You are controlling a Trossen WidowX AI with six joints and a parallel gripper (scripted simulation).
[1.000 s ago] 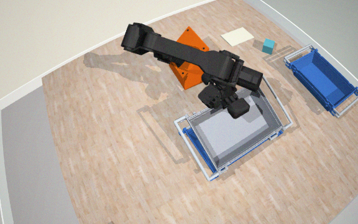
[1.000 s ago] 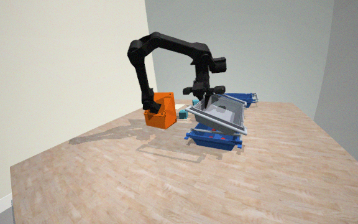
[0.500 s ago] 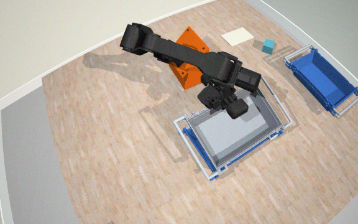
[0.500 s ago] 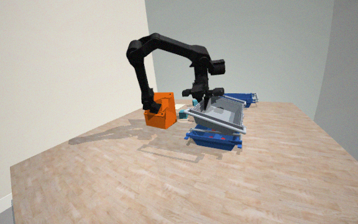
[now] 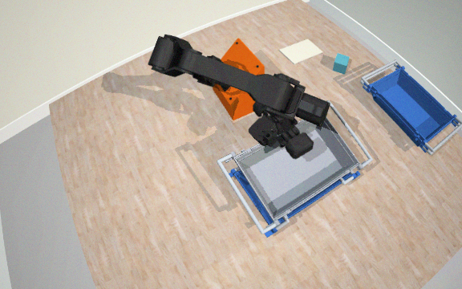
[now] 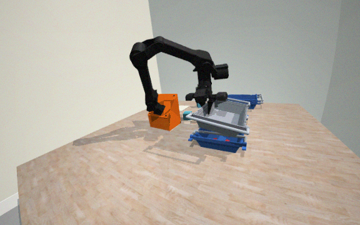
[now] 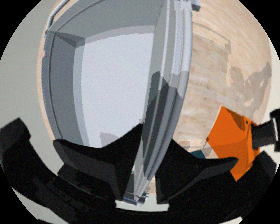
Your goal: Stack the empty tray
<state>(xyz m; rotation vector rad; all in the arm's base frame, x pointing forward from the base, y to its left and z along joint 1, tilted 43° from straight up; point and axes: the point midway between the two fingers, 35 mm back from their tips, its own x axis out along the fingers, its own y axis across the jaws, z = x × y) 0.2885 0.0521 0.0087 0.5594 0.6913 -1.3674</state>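
Now: gripper tip 80 mm short of the grey tray, 10 mm to the right of it and 20 mm below it. Also, from my gripper tip: cream sheet 410 mm behind, 330 mm to the left, 100 mm below.
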